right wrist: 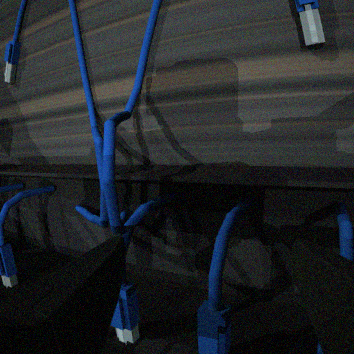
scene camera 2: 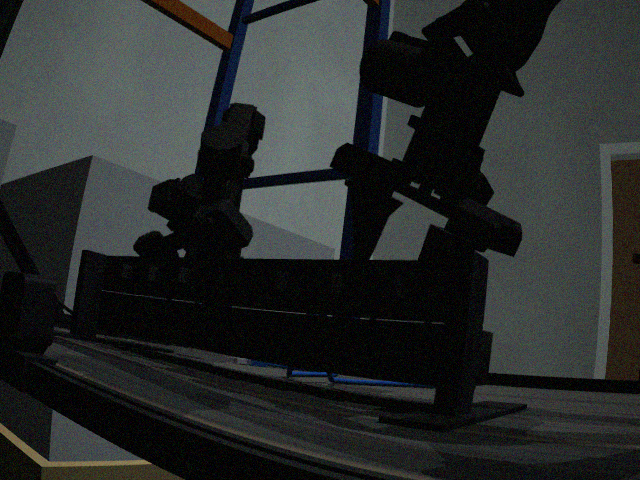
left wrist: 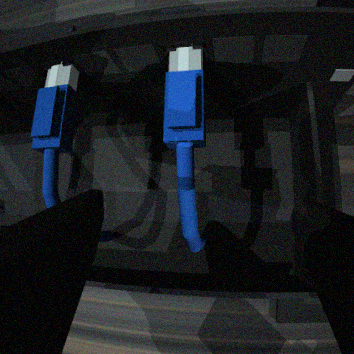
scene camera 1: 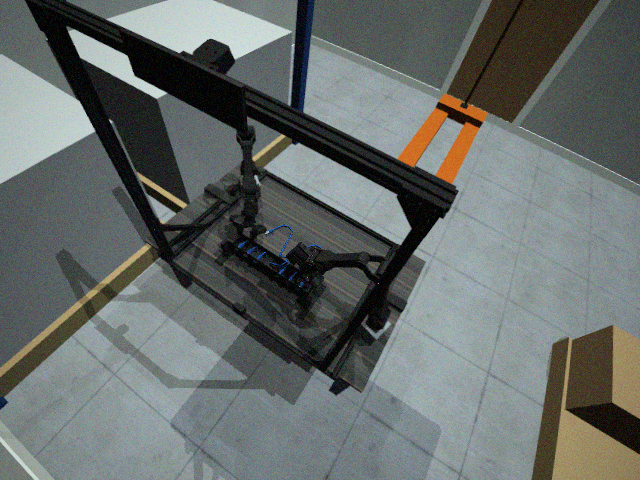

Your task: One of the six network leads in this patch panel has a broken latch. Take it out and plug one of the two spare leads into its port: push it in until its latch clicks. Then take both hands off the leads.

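Places are measured from the left arm's base along level axes (x ahead, y left, z up), in centimetres.
Pixels of known places: left gripper, fingertip midpoint: (left wrist: 200,206) (scene camera 1: 245,240); right gripper, fingertip midpoint: (right wrist: 209,250) (scene camera 1: 298,269); right arm's base, link origin: (scene camera 1: 375,322).
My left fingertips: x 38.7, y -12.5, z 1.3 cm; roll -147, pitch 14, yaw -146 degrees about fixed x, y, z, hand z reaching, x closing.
Behind a point stands the place of what it marks.
The patch panel (scene camera 1: 268,267) {z 3.5, x 56.9, y -6.7 cm} (scene camera 2: 310,335) {z -2.1, x 64.6, y -1.3 cm} is a long dark bar with blue leads along it. My left gripper (left wrist: 200,206) {z 1.3, x 38.7, y -12.5 cm} is open; its fingers stand apart on both sides of a blue lead (left wrist: 184,107) {z 2.6, x 40.8, y -14.8 cm} whose clear plug points at the panel, and neither finger touches it. A second lead (left wrist: 52,117) {z 2.5, x 45.0, y -12.0 cm} is to its left. My right gripper (right wrist: 209,250) {z 3.2, x 61.9, y 5.6 cm} is open, with a lead (right wrist: 214,325) {z 2.5, x 64.1, y 2.4 cm} between and beyond its fingers. Two spare plugs (right wrist: 11,55) {z -6.0, x 32.2, y 2.2 cm} (right wrist: 310,22) {z -5.8, x 58.8, y 16.2 cm} lie on the table behind the panel. Which latch is broken, I cannot tell.
Blue cables (right wrist: 107,175) {z 2.4, x 56.3, y 4.7 cm} cross near my right gripper's left finger. More leads (right wrist: 126,310) {z 2.2, x 60.5, y -1.3 cm} (right wrist: 7,265) {z 2.0, x 50.6, y -8.7 cm} stand in a row. A black gantry frame (scene camera 1: 320,139) {z 97.1, x 89.5, y -9.0 cm} stands over the table (scene camera 1: 356,227) {z -6.8, x 42.8, y 47.5 cm}. Both arms reach in close to the panel. The picture is dark.
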